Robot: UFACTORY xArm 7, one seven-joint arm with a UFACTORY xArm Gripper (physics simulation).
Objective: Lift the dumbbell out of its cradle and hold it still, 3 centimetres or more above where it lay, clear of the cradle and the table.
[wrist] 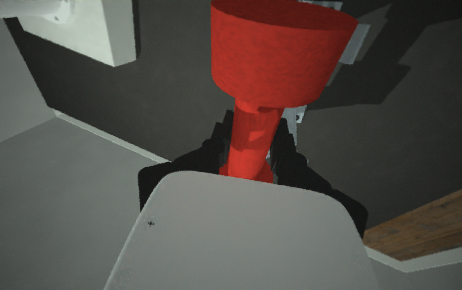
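The red dumbbell is in the upper middle of the view, its large near head toward the top and its handle running down between my fingers. My gripper is shut on the handle, with one black finger on each side. The dumbbell's other head shows in part behind the fingers, above the grey gripper body. The pale grey cradle shows in parts behind and below the dumbbell, at its right. The dumbbell appears raised above the cradle and the dark table top; the exact height cannot be told.
A white block-like base with a rounded white part on it stands at the upper left. The table's pale edge runs across the lower left. A strip of wooden floor shows at the lower right. Dark shadows lie on the table at the upper right.
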